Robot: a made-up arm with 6 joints. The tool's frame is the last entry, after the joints.
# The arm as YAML. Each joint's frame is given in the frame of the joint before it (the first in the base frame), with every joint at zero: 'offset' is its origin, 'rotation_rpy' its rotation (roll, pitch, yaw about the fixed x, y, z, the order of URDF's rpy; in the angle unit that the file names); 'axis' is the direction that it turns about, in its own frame. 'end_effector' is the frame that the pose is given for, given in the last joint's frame.
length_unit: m
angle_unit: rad
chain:
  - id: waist
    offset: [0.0, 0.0, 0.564]
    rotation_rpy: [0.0, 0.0, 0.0]
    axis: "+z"
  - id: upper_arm
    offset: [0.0, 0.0, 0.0]
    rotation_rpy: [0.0, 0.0, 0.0]
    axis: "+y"
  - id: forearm
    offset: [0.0, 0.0, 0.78]
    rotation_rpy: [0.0, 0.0, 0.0]
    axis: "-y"
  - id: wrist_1
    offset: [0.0, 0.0, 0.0]
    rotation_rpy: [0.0, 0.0, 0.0]
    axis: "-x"
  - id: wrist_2
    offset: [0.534, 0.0, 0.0]
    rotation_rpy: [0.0, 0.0, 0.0]
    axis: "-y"
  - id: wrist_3
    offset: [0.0, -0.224, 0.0]
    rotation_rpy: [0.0, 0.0, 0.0]
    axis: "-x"
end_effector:
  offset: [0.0, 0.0, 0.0]
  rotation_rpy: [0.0, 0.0, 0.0]
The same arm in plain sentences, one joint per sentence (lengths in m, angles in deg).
The arm has six revolute joints in a row. What follows holds with every joint at zero, and every direction is one of the base frame's. Joint 1 lies 0.564 m along +z from the base frame's origin and turns about +z. Joint 2 lies at the same point as joint 1 and turns about +y. Joint 3 lies 0.78 m along +z from joint 2 and turns about -y. Joint 4 lies at the same point as joint 3 and turns about -x. Joint 5 lies 0.534 m along +x from joint 4 and turns about -y. Joint 6 lies 0.224 m along -y from joint 5 and turns about -x. The tool frame, which is the frame that the pose is given for, lies at the same point as joint 6; its axes are parallel to the base frame's.
